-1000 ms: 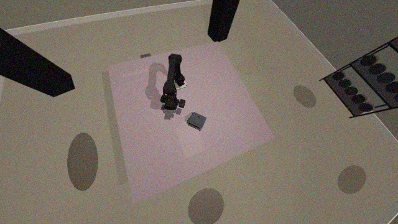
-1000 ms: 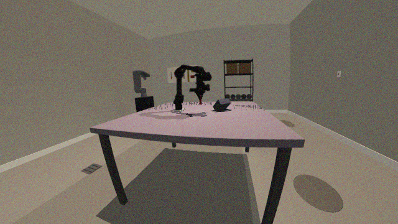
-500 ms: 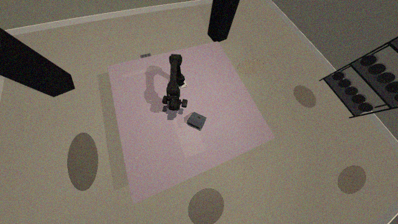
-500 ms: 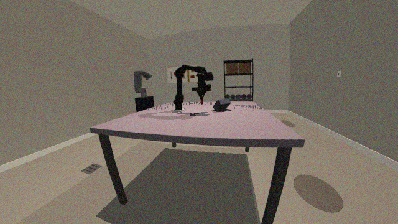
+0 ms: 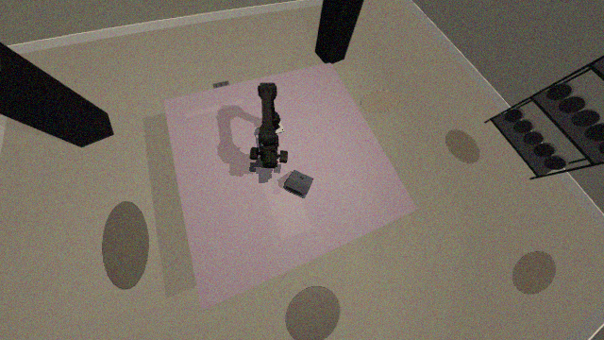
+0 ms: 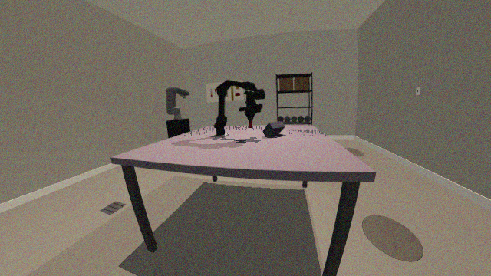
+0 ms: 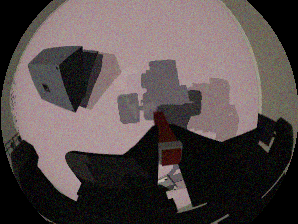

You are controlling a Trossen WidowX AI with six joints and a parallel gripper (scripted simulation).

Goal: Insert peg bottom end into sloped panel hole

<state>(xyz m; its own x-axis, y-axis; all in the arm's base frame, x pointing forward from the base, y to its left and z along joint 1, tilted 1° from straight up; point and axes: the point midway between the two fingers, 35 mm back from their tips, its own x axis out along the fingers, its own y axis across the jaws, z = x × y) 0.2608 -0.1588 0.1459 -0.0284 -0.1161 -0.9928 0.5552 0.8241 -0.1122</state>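
Right now the dark grey sloped panel is 17 cm ahead of my gripper tip, 10 cm to the left of it and 7 cm below it. From my gripper tip the other things lie so: red peg 2 cm above.
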